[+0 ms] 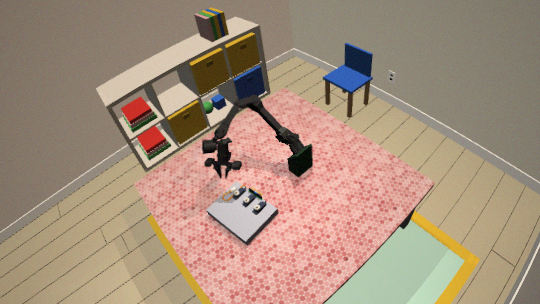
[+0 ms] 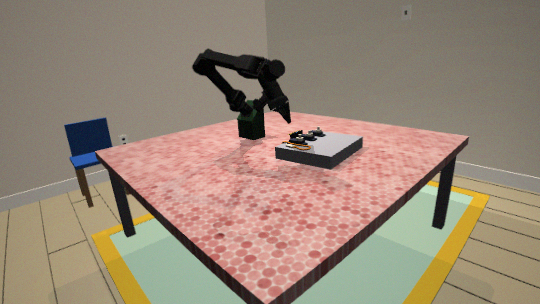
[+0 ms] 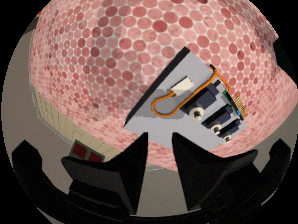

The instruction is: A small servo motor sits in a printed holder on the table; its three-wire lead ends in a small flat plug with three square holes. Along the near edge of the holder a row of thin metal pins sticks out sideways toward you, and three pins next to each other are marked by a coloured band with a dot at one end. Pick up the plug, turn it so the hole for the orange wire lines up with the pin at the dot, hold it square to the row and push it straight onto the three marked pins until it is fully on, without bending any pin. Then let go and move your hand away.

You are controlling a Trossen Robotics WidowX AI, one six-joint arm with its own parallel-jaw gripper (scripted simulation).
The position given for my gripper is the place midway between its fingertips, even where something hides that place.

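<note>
I can see a grey printed holder [image 2: 327, 152], and image 1 gives me a look at the grey printed holder [image 1: 239, 220] too. Image 3 shows the grey printed holder [image 3: 141, 119] as well. As for me, my gripper [image 2: 289, 122] is in sight, and in image 3 I find my gripper [image 3: 160, 136] again.
</note>
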